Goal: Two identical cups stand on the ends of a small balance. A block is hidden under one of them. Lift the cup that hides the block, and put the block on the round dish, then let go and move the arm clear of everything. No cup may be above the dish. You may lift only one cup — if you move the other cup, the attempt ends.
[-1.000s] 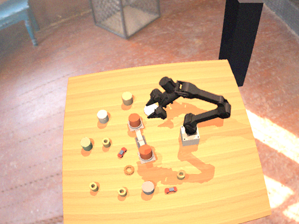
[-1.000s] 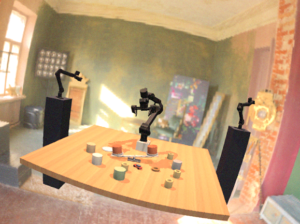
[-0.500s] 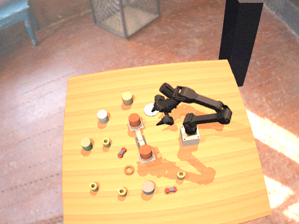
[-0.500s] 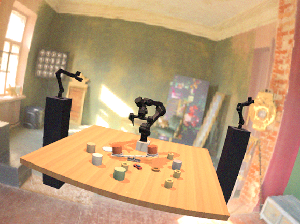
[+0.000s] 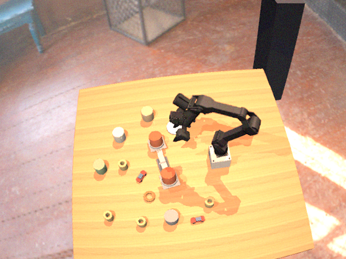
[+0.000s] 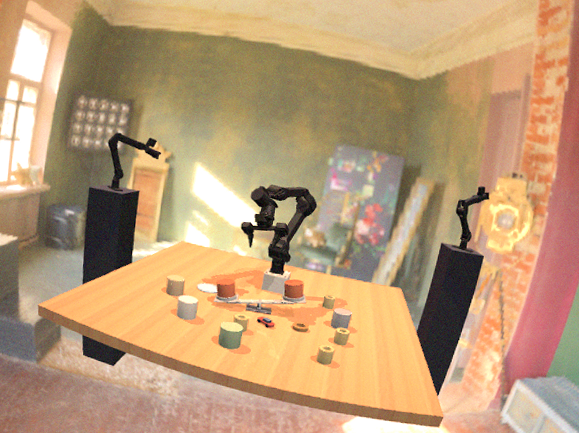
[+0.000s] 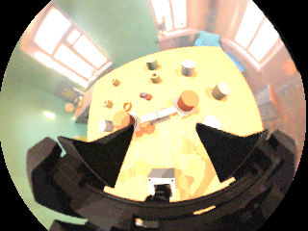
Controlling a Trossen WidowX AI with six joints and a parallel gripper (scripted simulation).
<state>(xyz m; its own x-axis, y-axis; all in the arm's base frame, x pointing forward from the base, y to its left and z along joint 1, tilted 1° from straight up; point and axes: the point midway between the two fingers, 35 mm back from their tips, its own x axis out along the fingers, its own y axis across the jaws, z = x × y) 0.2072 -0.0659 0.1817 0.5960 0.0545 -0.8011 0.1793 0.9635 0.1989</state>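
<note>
My gripper tip is now 190 mm above the grey block, 100 mm to the left of it and 90 mm short of it. Also, from my gripper tip: balance: 210 mm below, 80 mm ahead, 40 mm to the left; orange cup: 170 mm to the left, 120 mm below, 60 mm ahead; balance beam: 190 mm below, 80 mm ahead, 40 mm to the left.
</note>
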